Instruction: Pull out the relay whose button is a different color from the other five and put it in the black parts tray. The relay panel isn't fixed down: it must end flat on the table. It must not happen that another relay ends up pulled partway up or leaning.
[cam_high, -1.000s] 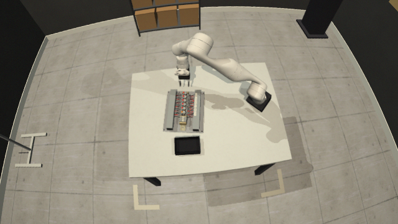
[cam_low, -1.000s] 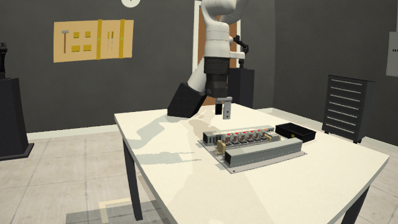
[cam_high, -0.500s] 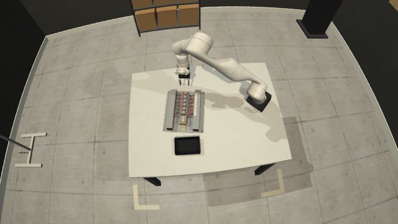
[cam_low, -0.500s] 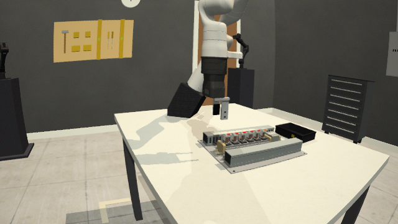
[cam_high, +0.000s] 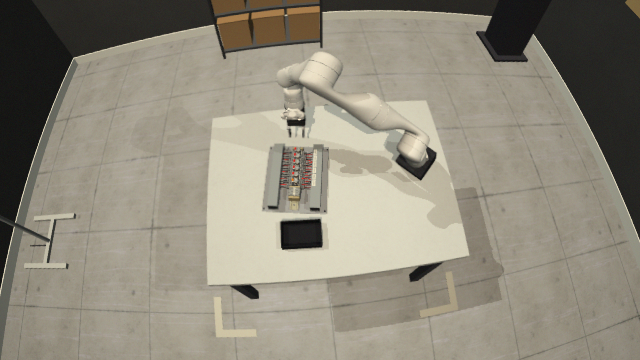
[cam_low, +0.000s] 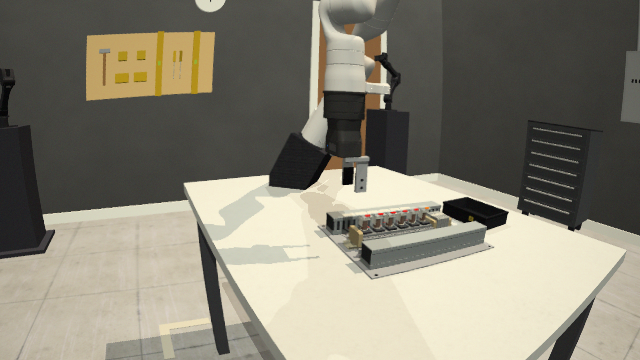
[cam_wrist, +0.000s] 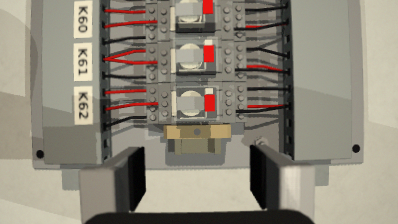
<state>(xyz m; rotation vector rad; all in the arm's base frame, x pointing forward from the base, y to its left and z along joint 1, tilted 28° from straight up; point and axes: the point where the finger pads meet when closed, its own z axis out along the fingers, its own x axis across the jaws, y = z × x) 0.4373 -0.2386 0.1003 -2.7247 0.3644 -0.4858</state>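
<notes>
Now: the clear relay 18 cm to the left of my hand, 9 cm below it and 3 cm ahead of it. From my hand the other things lie so: black parts tray 40 cm to the left, 13 cm below, 4 cm ahead; then relay panel 14 cm to the left, 12 cm below, 3 cm ahead.
</notes>
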